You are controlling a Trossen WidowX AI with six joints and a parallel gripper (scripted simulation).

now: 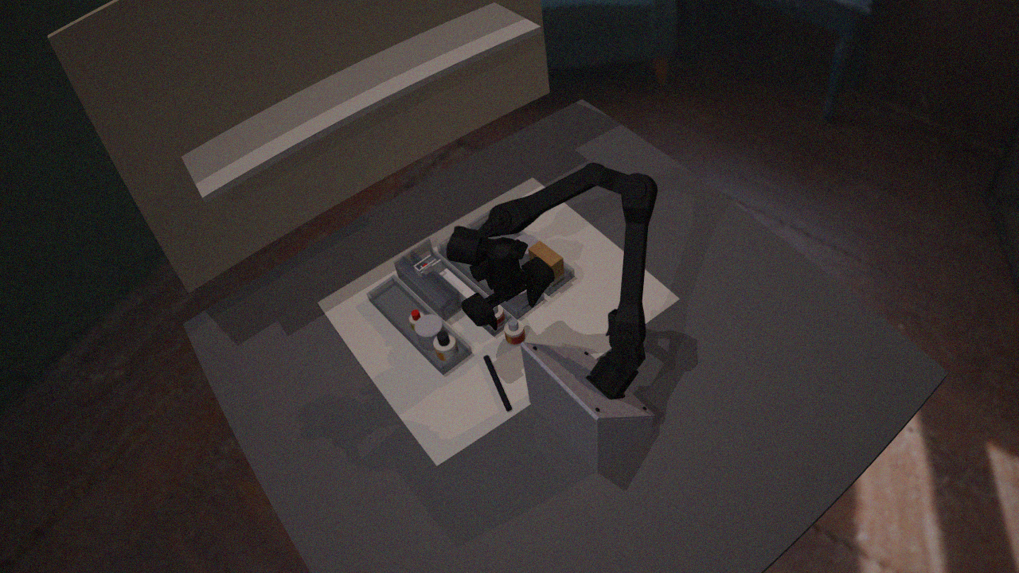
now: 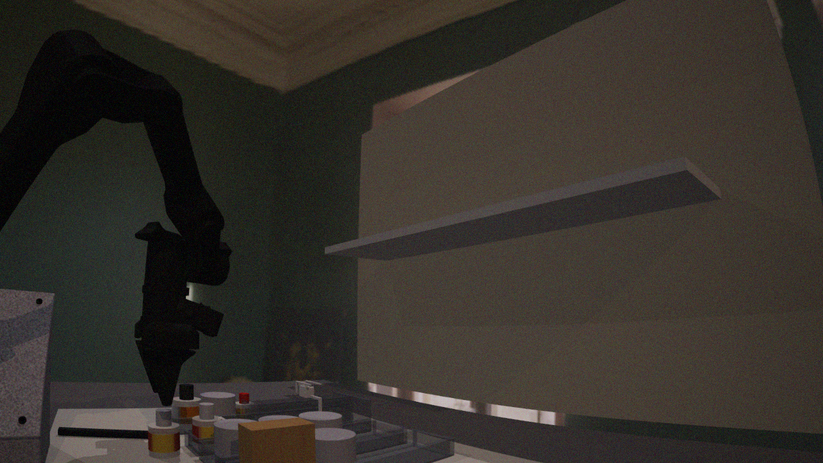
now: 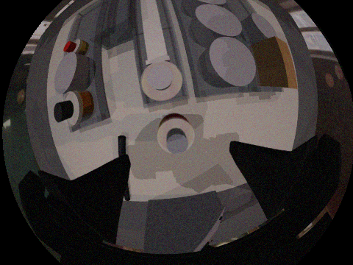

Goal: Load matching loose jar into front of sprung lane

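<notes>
Right now my gripper tip is 100 mm to the right of the black bar, 70 mm above it and 60 mm past it. The rest, counted from my gripper tip: orange box 170 mm to the right, 90 mm ahead, 40 mm below.
</notes>
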